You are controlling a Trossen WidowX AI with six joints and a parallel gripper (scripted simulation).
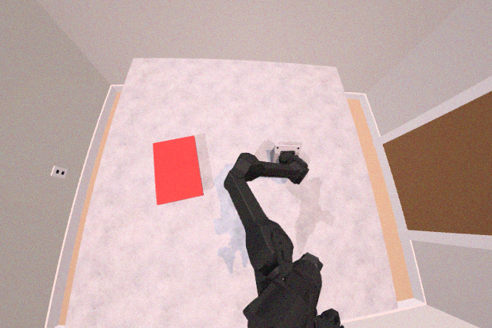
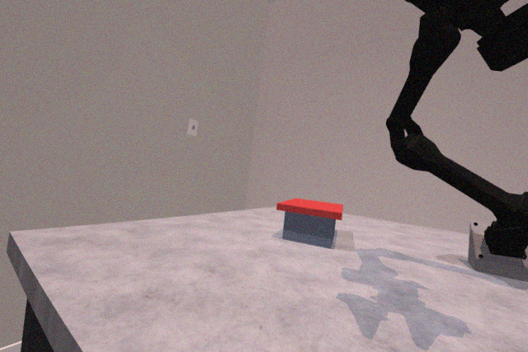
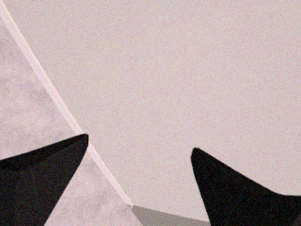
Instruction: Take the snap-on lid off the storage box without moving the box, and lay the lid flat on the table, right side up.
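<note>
Right now the lid is 30 cm ahead of my gripper tip, 45 cm to the right of it and 28 cm below it. Round my gripper tip: storage box 30 cm ahead, 45 cm to the right, 32 cm below.
</note>
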